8 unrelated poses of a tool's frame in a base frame.
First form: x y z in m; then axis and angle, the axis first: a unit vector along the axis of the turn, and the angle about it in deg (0 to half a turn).
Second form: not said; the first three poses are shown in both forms.
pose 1, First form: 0.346 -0.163 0.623 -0.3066 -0.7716 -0.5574 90.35
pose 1, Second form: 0.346 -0.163 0.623 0.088 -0.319 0.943 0.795 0.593 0.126
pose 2, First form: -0.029 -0.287 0.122 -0.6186 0.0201 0.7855 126.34
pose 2, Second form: -0.029 -0.287 0.122 0.017 0.613 -0.790 -0.653 -0.592 -0.473
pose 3, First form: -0.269 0.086 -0.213 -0.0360 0.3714 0.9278 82.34
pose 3, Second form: -0.269 0.086 -0.213 0.134 0.908 -0.397 -0.931 0.253 0.263
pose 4, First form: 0.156 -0.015 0.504 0.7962 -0.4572 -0.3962 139.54
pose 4, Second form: 0.156 -0.015 0.504 0.355 -0.898 -0.259 -0.384 -0.393 0.836
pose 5, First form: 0.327 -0.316 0.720 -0.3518 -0.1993 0.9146 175.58
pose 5, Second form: 0.327 -0.316 0.720 -0.750 0.211 -0.627 0.070 -0.918 -0.391
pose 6, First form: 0.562 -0.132 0.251 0.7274 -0.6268 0.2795 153.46
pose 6, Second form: 0.562 -0.132 0.251 0.108 -0.739 0.665 -0.989 -0.150 -0.007
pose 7, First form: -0.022 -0.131 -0.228 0.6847 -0.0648 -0.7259 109.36
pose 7, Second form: -0.022 -0.131 -0.228 0.293 -0.744 -0.601 0.626 -0.326 0.709
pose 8, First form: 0.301 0.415 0.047 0.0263 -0.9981 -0.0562 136.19
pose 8, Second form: 0.301 0.415 0.047 -0.720 -0.084 0.688 -0.006 0.993 0.115
